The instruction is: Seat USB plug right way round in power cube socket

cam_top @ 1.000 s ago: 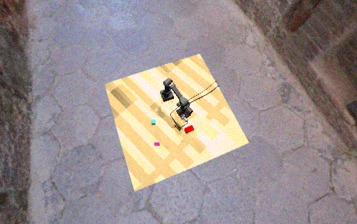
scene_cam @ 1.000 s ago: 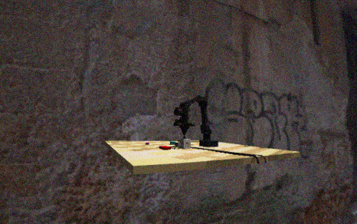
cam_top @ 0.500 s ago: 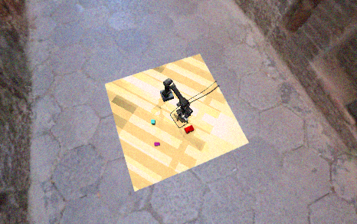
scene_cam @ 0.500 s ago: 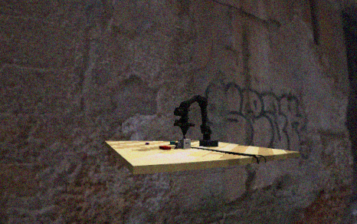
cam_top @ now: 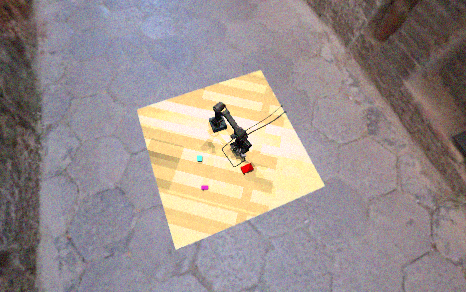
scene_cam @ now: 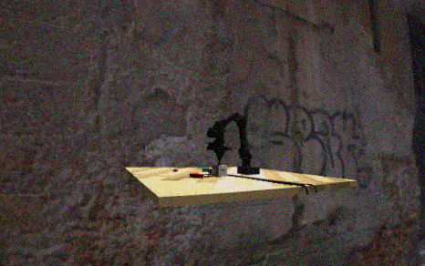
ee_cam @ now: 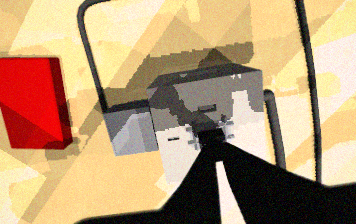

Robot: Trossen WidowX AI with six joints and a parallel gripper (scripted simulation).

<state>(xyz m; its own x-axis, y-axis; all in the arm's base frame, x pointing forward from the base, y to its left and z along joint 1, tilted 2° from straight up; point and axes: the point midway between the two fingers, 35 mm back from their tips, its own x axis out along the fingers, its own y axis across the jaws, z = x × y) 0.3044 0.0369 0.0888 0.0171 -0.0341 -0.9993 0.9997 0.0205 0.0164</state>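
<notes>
Right now my gripper tip is 2 cm above the USB plug. Also, from my gripper tip: cyan block: 32 cm to the right, 12 cm behind, 9 cm below; red block: 17 cm ahead, 10 cm below, 2 cm to the right; purple block: 41 cm to the right, 12 cm ahead, 10 cm below.
</notes>
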